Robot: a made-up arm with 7 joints.
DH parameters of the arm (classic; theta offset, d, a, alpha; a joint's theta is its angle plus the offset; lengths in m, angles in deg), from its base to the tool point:
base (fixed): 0 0.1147 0.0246 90
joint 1: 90 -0.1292 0.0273 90
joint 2: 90 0.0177 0.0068 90
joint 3: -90 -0.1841 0.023 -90
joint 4: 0 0.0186 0.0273 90
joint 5: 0 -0.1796 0.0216 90
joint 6: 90 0.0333 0.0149 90
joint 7: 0 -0.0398 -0.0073 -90
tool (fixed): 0 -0.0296 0 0
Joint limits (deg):
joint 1: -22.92..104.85
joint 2: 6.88..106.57
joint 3: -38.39..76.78
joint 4: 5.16..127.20
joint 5: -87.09..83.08
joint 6: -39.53..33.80
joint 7: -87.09..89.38
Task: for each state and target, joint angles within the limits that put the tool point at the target. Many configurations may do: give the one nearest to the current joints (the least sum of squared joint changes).
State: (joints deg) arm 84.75 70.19 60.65 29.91 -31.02 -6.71 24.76
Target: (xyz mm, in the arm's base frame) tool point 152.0 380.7 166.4
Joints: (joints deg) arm 79.39 49.40 60.88 52.59 -30.29 -14.47 36.64
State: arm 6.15 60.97 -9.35 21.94 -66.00 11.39 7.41
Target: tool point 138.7 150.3 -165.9
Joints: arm 5.02 16.53 -20.09 47.26 -64.32 4.31 14.64
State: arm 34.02 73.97 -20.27 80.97 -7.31 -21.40 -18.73
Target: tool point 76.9 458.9 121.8
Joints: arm 29.25 89.12 -30.04 29.51 -7.80 -26.80 -12.89
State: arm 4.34 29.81 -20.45 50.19 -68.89 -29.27 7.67
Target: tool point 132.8 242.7 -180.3
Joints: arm 11.44 27.02 -17.77 26.41 -73.00 3.03 -11.69
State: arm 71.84 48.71 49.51 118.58 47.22 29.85 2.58
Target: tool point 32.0 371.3 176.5
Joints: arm 72.16 45.55 76.43 95.86 50.31 30.67 0.99
